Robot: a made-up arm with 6 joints. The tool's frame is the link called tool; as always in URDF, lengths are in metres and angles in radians. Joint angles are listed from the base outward.
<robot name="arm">
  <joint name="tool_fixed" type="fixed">
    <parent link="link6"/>
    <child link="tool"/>
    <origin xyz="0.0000 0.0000 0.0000"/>
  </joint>
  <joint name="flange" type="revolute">
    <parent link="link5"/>
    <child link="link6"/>
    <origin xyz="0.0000 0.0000 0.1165"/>
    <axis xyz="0 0 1"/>
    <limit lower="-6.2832" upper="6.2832"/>
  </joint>
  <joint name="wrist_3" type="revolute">
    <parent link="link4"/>
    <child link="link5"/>
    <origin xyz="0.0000 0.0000 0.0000"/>
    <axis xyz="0 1 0"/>
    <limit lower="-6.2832" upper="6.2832"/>
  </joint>
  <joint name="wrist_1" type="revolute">
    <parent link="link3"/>
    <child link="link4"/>
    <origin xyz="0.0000 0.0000 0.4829"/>
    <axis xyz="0 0 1"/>
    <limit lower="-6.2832" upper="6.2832"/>
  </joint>
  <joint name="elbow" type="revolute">
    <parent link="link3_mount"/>
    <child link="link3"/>
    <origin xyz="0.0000 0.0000 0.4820"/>
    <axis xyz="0 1 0"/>
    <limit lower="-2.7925" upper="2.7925"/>
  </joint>
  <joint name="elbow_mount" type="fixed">
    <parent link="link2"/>
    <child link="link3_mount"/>
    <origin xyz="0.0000 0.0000 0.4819"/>
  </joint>
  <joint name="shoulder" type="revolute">
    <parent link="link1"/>
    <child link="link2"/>
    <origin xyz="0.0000 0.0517 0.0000"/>
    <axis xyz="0 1 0"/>
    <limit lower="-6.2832" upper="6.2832"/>
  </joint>
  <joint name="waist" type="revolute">
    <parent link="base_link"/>
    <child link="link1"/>
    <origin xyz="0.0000 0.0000 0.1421"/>
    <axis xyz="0 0 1"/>
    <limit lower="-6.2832" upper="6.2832"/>
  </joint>
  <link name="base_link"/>
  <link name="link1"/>
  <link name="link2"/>
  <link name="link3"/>
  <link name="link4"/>
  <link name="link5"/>
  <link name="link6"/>
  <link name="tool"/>
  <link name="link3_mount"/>
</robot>
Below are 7 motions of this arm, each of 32 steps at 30 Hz.
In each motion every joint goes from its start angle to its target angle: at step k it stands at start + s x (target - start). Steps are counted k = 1, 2, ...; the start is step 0. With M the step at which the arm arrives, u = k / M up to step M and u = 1 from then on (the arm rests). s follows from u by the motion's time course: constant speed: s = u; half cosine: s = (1 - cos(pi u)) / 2; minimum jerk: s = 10 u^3 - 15 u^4 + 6 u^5.
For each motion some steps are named. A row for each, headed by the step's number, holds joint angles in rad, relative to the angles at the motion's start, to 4 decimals.
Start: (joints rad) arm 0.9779 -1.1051 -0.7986 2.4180 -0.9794 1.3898
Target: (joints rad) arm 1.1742 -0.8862 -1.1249 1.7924 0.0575 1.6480
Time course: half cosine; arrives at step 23
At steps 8, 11, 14, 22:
8: 0.0530 0.0591 -0.0881 -0.1689 0.2799 0.0697
11: 0.0915 0.1020 -0.1520 -0.2915 0.4831 0.1203
14: 0.1310 0.1461 -0.2178 -0.4176 0.6921 0.1723
22: 0.1954 0.2179 -0.3248 -0.6227 1.0321 0.2570

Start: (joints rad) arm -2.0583 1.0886 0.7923 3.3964 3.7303 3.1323
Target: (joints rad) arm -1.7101 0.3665 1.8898 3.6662 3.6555 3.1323
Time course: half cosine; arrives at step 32
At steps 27, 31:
27: 0.3276 -0.6795 1.0327 0.2539 -0.0704 0.0000
31: 0.3474 -0.7204 1.0949 0.2692 -0.0746 0.0000

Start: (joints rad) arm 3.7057 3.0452 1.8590 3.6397 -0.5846 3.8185
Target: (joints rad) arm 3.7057 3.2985 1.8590 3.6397 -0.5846 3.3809
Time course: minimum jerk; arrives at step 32
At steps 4, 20, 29, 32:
4: 0.0000 0.0041 0.0000 0.0000 0.0000 -0.0070
20: 0.0000 0.1836 0.0000 0.0000 0.0000 -0.3172
29: 0.0000 0.2515 0.0000 0.0000 0.0000 -0.4345
32: 0.0000 0.2533 0.0000 0.0000 0.0000 -0.4376

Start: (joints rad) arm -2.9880 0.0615 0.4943 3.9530 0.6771 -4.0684
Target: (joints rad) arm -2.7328 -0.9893 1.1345 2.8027 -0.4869 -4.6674
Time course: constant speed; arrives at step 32
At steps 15, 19, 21, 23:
15: 0.1196 -0.4926 0.3001 -0.5392 -0.5456 -0.2808
19: 0.1515 -0.6239 0.3801 -0.6830 -0.6911 -0.3557
21: 0.1675 -0.6896 0.4201 -0.7549 -0.7639 -0.3931
23: 0.1834 -0.7553 0.4601 -0.8268 -0.8366 -0.4305

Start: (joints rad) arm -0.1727 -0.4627 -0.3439 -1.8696 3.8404 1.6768
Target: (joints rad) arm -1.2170 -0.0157 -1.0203 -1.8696 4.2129 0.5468
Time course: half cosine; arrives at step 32
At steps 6, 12, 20, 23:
6: -0.0880 0.0377 -0.0570 0.0000 0.0314 -0.0952
12: -0.3223 0.1380 -0.2088 0.0000 0.1150 -0.3488
20: -0.7220 0.3090 -0.4676 0.0000 0.2575 -0.7812
23: -0.8534 0.3653 -0.5528 0.0000 0.3044 -0.9234

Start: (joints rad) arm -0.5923 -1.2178 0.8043 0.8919 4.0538 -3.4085
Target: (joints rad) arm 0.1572 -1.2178 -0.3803 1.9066 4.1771 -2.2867
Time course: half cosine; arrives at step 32
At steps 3, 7, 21, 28, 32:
3: 0.0161 0.0000 -0.0255 0.0218 0.0027 0.0242
7: 0.0851 0.0000 -0.1344 0.1152 0.0140 0.1273
21: 0.5514 0.0000 -0.8715 0.7465 0.0907 0.8253
28: 0.7210 0.0000 -1.1395 0.9761 0.1186 1.0791
32: 0.7495 0.0000 -1.1846 1.0147 0.1233 1.1218

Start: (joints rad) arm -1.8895 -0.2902 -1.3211 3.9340 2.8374 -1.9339
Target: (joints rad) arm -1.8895 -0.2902 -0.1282 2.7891 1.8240 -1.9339
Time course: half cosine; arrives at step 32
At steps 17, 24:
17: 0.0000 0.0000 0.6549 -0.6286 -0.5564 0.0000
24: 0.0000 0.0000 1.0182 -0.9772 -0.8650 0.0000

